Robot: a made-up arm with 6 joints. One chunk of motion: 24 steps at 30 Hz.
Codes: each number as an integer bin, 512 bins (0 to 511) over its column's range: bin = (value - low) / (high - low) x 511, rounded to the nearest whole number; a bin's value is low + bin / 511 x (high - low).
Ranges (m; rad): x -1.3..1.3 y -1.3..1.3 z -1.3..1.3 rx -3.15..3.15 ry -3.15..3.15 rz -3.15..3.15
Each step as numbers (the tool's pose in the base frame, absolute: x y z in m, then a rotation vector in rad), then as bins.
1 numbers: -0.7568 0.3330 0.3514 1.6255 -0.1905 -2.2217
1 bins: 107 321 325 387 240 75
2 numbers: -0.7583 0.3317 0.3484 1.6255 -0.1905 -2.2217
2 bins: 106 321 324 387 240 75
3 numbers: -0.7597 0.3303 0.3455 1.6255 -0.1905 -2.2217
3 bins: 106 320 323 387 240 75
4 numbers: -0.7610 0.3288 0.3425 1.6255 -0.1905 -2.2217
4 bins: 106 320 323 387 240 75
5 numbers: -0.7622 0.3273 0.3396 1.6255 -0.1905 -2.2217
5 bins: 106 320 322 387 240 75
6 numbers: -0.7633 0.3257 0.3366 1.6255 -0.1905 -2.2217
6 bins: 105 320 322 387 240 75
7 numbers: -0.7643 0.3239 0.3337 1.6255 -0.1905 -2.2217
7 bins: 105 319 321 387 240 75
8 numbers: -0.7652 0.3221 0.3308 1.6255 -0.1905 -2.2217
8 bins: 105 319 321 387 240 75
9 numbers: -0.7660 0.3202 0.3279 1.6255 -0.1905 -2.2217
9 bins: 105 318 320 387 240 75
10 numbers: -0.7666 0.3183 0.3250 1.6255 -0.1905 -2.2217
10 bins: 105 318 319 387 240 75
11 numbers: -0.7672 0.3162 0.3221 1.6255 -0.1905 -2.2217
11 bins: 105 318 319 387 240 75
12 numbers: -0.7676 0.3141 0.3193 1.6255 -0.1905 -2.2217
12 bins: 105 317 318 387 240 75
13 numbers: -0.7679 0.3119 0.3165 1.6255 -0.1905 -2.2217
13 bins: 105 317 318 387 240 75
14 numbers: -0.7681 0.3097 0.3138 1.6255 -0.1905 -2.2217
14 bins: 105 316 317 387 240 75
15 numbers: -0.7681 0.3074 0.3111 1.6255 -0.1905 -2.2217
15 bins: 105 316 317 387 240 75
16 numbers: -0.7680 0.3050 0.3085 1.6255 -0.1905 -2.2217
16 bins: 105 315 316 387 240 75
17 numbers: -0.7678 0.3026 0.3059 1.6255 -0.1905 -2.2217
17 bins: 105 315 316 387 240 75
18 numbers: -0.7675 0.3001 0.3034 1.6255 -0.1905 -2.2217
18 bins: 105 314 315 387 240 75
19 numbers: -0.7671 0.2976 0.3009 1.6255 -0.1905 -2.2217
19 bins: 105 314 315 387 240 75
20 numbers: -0.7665 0.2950 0.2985 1.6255 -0.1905 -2.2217
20 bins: 105 313 314 387 240 75
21 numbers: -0.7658 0.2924 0.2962 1.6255 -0.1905 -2.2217
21 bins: 105 313 314 387 240 75
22 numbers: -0.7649 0.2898 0.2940 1.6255 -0.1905 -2.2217
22 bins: 105 312 313 387 240 75
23 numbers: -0.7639 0.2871 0.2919 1.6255 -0.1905 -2.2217
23 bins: 105 312 313 387 240 75
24 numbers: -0.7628 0.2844 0.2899 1.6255 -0.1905 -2.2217
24 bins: 106 311 312 387 240 75
